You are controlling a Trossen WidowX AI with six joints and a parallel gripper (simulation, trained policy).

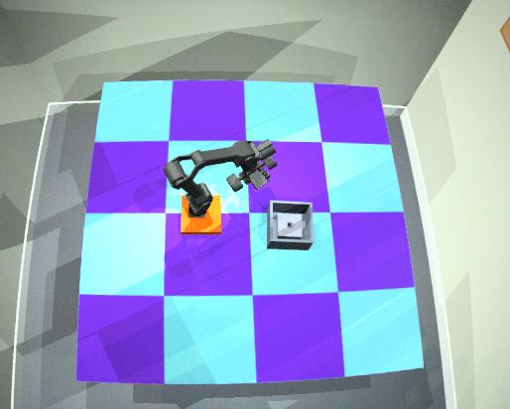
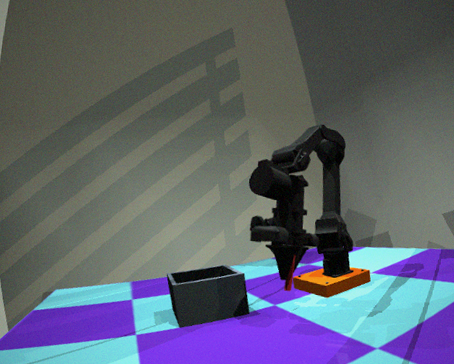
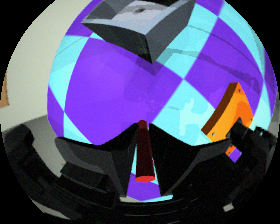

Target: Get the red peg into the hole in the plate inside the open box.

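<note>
The pale plate lies 16 cm to the right of my gripper tip, 14 cm ahead of it and 4 cm below it. Round my gripper tip: grey box: 16 cm to the right, 14 cm ahead, 6 cm below; then red peg: 2 cm above, 1 cm to the left, 1 cm behind.
</note>
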